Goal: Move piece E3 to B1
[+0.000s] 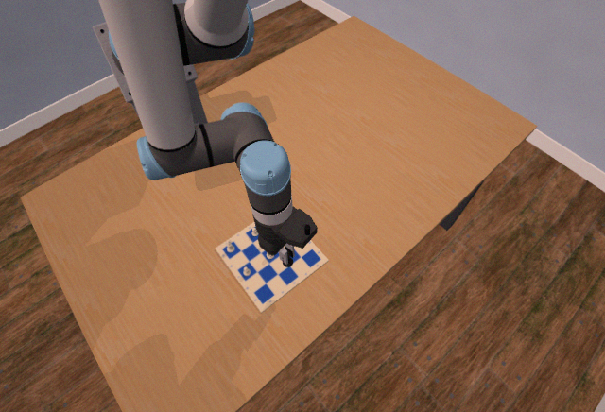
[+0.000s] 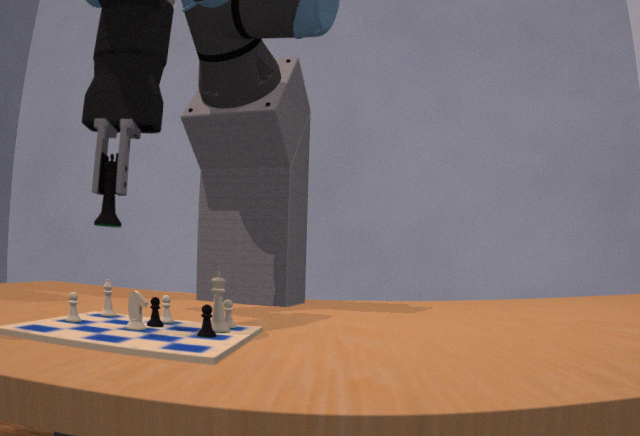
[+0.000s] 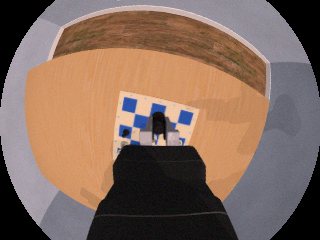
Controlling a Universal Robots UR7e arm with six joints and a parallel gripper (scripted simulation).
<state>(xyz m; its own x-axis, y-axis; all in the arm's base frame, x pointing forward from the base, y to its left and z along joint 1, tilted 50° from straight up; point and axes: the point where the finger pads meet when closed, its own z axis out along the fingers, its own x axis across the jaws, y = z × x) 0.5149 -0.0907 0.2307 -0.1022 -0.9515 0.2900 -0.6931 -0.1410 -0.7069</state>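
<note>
The chessboard lies 8 cm behind my hand, 3 cm to the left of it and 15 cm below it. The rest, counted from my hand: white king: 9 cm behind, 11 cm to the left, 11 cm below; black piece: 1 cm below.
</note>
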